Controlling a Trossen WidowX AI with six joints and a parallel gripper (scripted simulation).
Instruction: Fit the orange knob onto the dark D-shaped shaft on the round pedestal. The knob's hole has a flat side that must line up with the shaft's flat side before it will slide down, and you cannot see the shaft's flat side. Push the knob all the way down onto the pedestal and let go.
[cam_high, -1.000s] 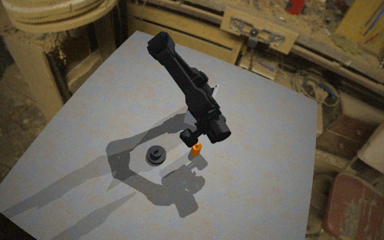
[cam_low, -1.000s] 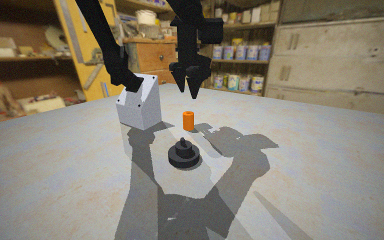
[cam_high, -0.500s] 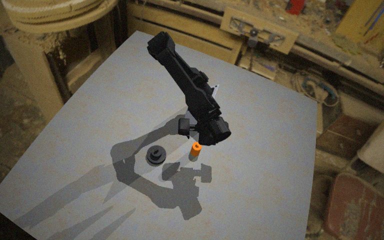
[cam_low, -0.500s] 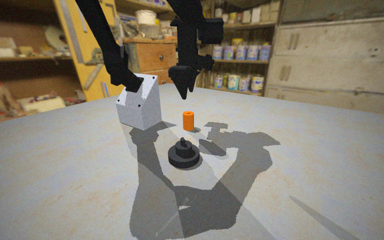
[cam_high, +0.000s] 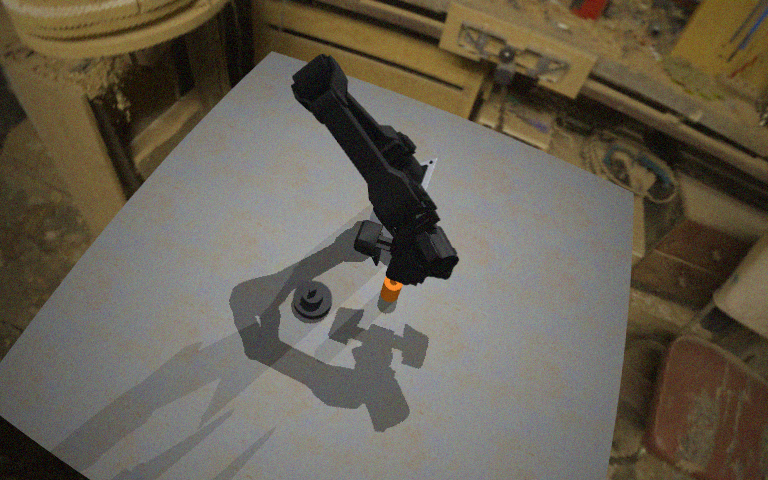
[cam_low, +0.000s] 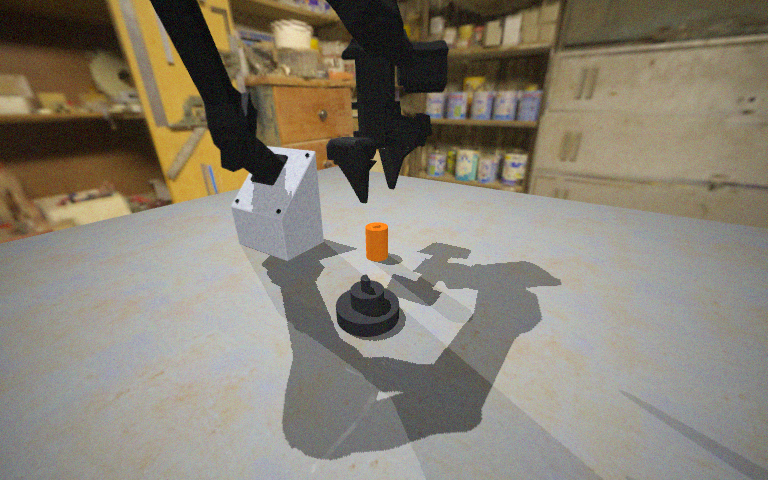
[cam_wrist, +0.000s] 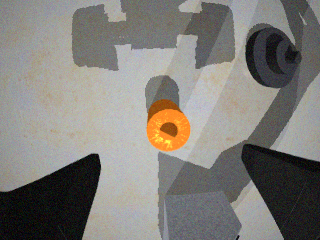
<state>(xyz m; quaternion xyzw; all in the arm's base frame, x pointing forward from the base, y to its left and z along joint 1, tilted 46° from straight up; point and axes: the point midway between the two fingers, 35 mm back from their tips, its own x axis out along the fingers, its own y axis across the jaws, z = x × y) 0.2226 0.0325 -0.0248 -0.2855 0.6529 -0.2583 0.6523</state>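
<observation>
Right now my gripper tip is 90 mm above the orange knob. Round my gripper tip: dark round pedestal (80 mm ahead, 150 mm to the right, 90 mm below).
</observation>
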